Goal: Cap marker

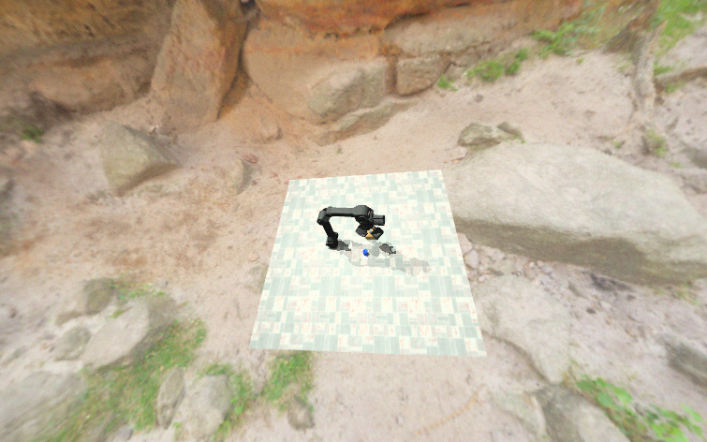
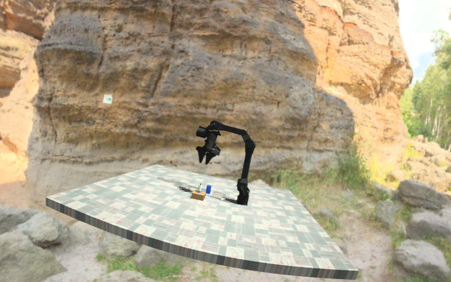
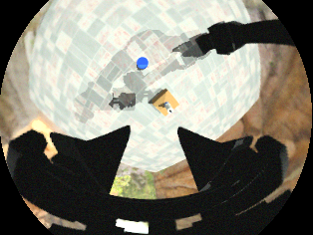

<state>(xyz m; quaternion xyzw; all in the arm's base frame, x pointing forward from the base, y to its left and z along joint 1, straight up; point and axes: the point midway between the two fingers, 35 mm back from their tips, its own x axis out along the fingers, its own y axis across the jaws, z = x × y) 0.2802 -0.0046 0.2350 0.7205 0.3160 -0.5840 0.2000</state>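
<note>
My gripper tip is 18 cm above the blue cap, 8 cm to the left of it and 5 cm past it. The rest, counted from my gripper tip: tan holder block: 18 cm below, 7 cm to the left, 2 cm behind.
</note>
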